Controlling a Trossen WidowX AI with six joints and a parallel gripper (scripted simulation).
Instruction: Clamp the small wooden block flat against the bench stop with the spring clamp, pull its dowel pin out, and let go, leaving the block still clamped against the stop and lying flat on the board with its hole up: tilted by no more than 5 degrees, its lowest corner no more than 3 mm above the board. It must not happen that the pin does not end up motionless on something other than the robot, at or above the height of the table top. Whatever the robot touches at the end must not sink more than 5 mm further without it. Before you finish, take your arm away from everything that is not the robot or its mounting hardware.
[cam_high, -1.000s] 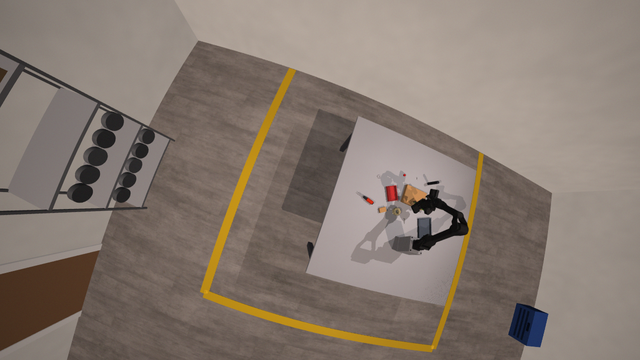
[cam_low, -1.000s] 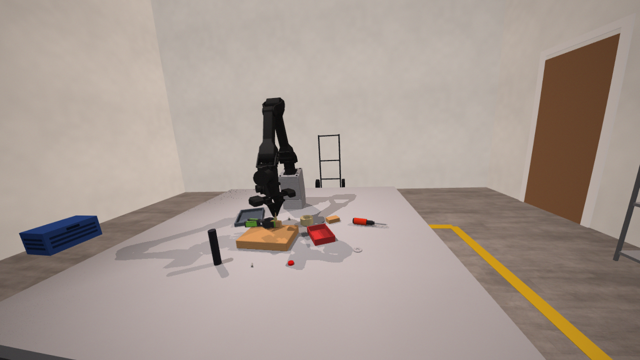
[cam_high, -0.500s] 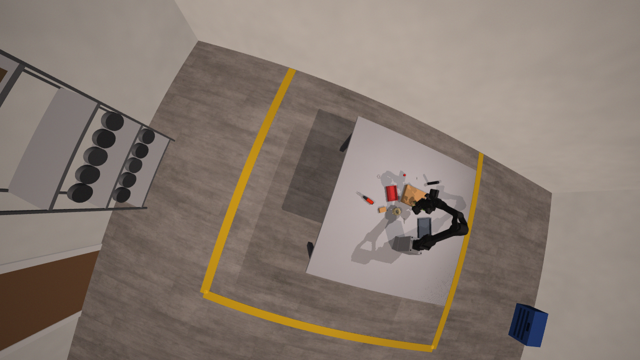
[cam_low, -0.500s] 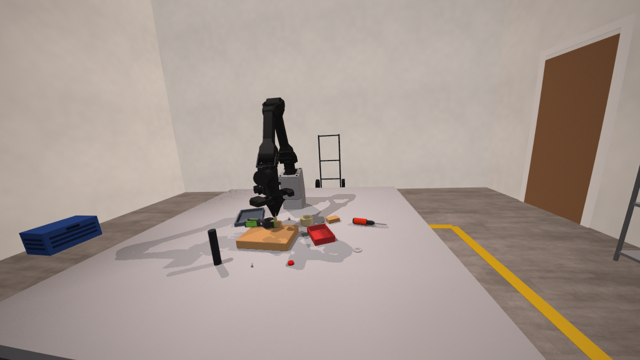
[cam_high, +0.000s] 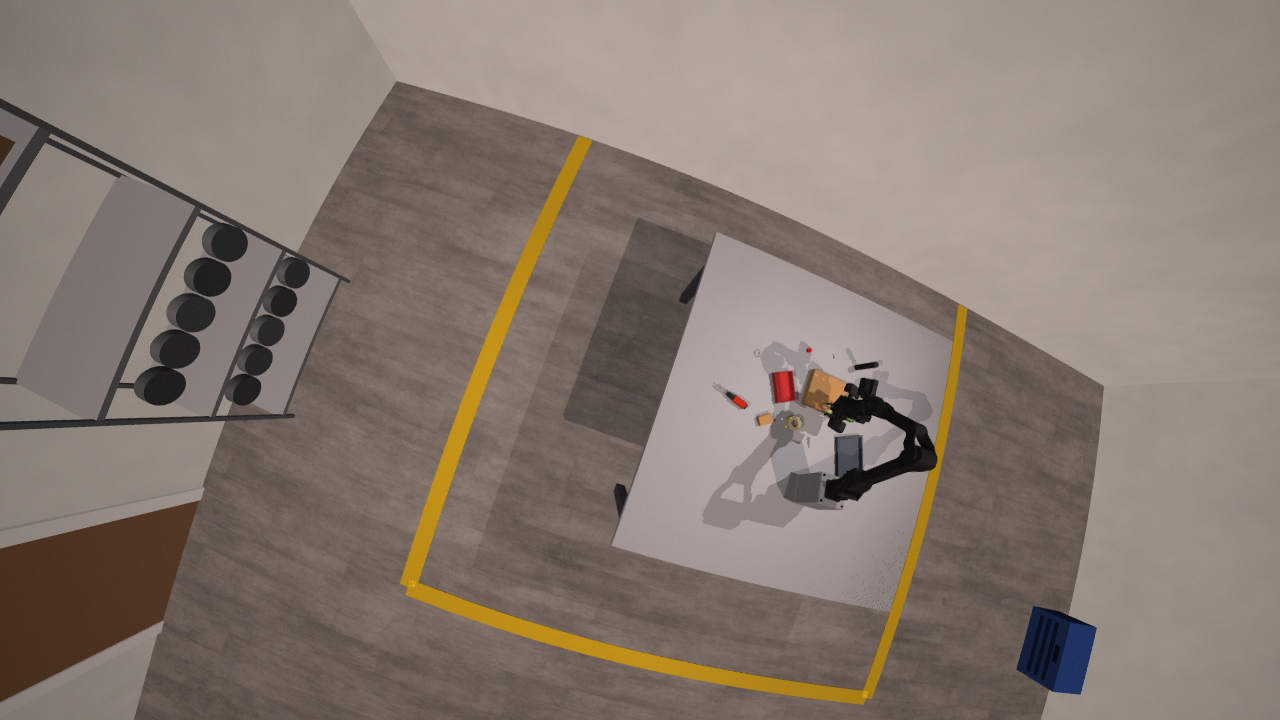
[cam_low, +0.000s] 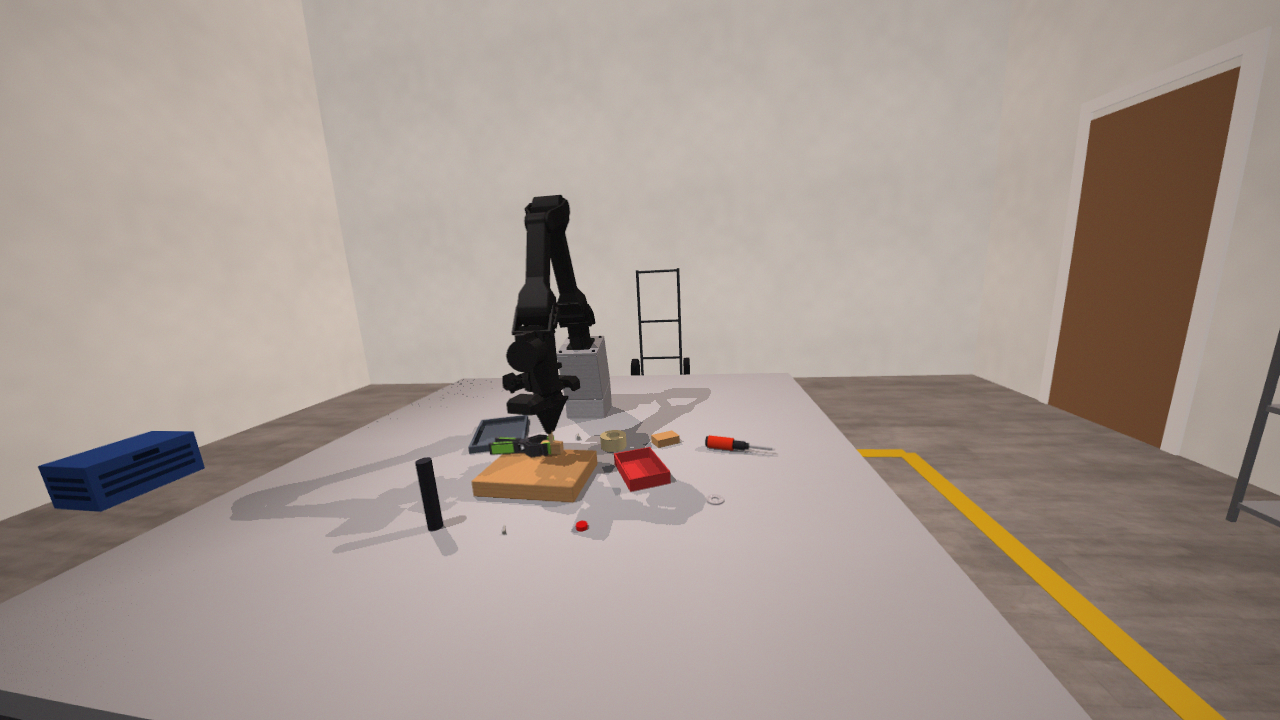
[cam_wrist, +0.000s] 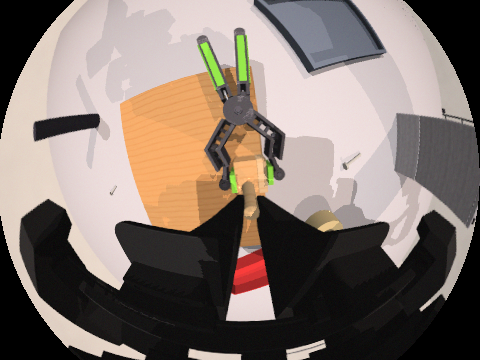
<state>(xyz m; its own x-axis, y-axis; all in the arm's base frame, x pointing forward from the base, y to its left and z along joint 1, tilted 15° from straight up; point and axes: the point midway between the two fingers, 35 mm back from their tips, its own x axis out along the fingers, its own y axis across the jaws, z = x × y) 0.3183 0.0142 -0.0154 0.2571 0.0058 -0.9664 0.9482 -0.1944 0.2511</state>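
The dowel pin is 40 mm below my hand. Round my hand: bench stop (10 mm behind, 10 mm to the right, 70 mm below); wooden board (60 mm ahead, 10 mm to the right, 100 mm below); small wooden block (70 mm below).
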